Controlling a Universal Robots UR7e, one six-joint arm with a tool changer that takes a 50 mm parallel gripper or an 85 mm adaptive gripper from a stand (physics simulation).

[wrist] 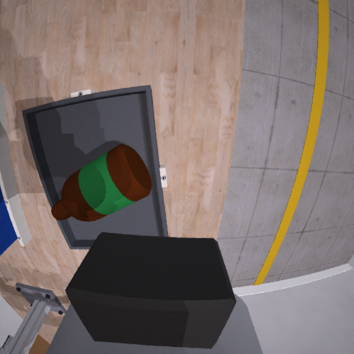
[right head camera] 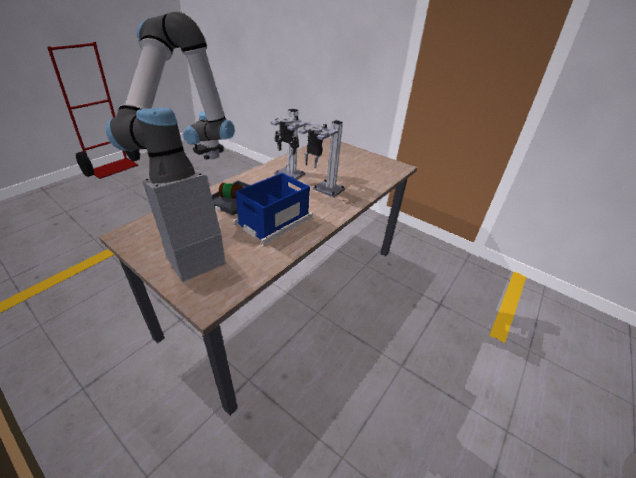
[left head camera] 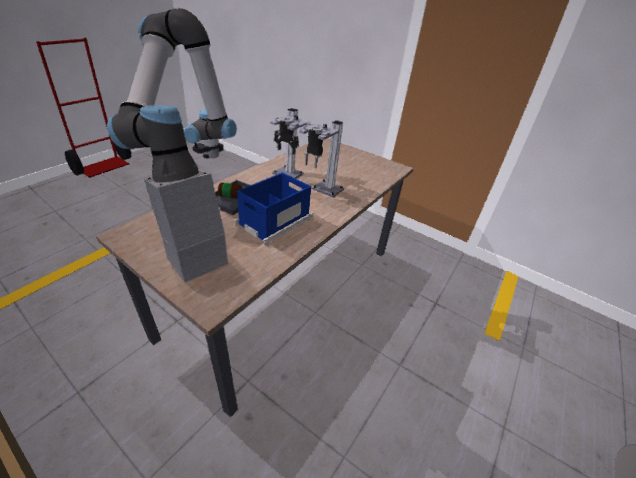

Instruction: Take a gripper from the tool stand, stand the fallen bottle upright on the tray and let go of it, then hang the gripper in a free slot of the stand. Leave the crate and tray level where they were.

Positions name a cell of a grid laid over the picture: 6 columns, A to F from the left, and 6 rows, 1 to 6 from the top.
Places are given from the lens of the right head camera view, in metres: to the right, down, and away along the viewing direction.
blue crate (right head camera: C3): -0.20, -0.14, 1.32
tool stand (right head camera: D3): 0.06, -0.29, 1.81
The marked spots on the tool stand and the blue crate are 0.58 m apart.
